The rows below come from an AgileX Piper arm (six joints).
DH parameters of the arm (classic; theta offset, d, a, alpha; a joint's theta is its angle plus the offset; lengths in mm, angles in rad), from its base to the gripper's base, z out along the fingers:
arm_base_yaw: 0 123 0 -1.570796
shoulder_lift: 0.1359 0 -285.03 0
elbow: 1.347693 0 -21.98 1.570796
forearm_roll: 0 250.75 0 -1.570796
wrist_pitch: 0 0 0 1.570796
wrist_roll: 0 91 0 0
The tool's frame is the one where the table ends.
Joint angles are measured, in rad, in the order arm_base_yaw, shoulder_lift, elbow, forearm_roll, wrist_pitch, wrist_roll. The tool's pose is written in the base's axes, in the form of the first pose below.
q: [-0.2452 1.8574 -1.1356 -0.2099 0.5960 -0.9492]
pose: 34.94, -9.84, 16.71, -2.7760, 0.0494, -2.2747
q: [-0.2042 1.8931 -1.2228 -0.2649 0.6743 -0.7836]
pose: 36.58, -9.09, 17.40, -2.7768, 0.0480, -2.3720
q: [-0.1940 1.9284 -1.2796 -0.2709 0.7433 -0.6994]
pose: 37.37, -9.02, 17.32, -2.8073, 0.0379, -2.4542
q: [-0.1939 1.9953 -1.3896 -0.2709 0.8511 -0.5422]
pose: 38.86, -9.50, 17.23, -2.8457, 0.0334, -2.6297
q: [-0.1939 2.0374 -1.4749 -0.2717 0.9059 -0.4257]
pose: 40.15, -9.84, 17.56, -2.8502, 0.0548, -2.7538
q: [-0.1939 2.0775 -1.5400 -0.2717 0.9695 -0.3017]
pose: 40.93, -10.09, 17.43, -2.8679, 0.0540, -2.8890
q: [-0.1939 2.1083 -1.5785 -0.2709 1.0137 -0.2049]
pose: 41.34, -10.22, 17.04, -2.8820, 0.0456, -2.9940
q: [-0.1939 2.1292 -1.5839 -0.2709 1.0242 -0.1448]
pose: 41.43, -10.26, 16.28, -2.8910, 0.0360, -3.0550
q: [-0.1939 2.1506 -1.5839 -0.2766 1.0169 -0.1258]
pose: 41.57, -10.32, 15.38, -2.8914, 0.0257, -3.0691
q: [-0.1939 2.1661 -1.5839 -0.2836 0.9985 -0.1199]
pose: 41.77, -10.38, 14.74, -2.8873, 0.0283, -3.0669
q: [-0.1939 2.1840 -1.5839 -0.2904 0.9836 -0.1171]
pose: 41.94, -10.45, 13.99, -2.8846, 0.0245, -3.0625
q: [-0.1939 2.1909 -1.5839 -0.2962 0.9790 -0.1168]
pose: 41.99, -10.49, 13.70, -2.8811, 0.0210, -3.0587
